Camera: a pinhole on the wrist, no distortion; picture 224 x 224 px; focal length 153.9 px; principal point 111.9 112.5 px. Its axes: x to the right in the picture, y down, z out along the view. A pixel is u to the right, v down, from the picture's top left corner.
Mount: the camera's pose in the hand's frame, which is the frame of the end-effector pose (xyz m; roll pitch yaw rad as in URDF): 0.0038 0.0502 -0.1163 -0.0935 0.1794 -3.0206
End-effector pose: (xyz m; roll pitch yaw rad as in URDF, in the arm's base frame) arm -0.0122 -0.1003 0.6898 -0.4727 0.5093 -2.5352
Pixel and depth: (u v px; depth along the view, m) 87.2 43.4 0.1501
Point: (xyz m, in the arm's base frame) 0.0592 -0.1846 0.6844
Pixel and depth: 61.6 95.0 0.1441
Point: 0.0057 -0.1673 0.6832
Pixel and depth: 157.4 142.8 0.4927
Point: 0.0217 -0.1315 1.0955
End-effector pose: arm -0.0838 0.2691 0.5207 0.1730 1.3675 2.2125
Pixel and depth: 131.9 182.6 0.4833
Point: -0.0097 0.6414 0.6825
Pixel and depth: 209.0 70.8 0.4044
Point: -0.2245 0.3931 0.8926
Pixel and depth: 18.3 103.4 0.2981
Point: -0.2406 0.4486 0.4377
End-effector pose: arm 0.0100 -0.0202 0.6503 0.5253 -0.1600 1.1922
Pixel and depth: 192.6 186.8 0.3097
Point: 0.1288 -0.2729 0.6689
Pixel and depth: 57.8 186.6 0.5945
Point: 0.4917 -0.1007 0.9453
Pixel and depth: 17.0 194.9 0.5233
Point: 0.4929 0.0333 0.9366
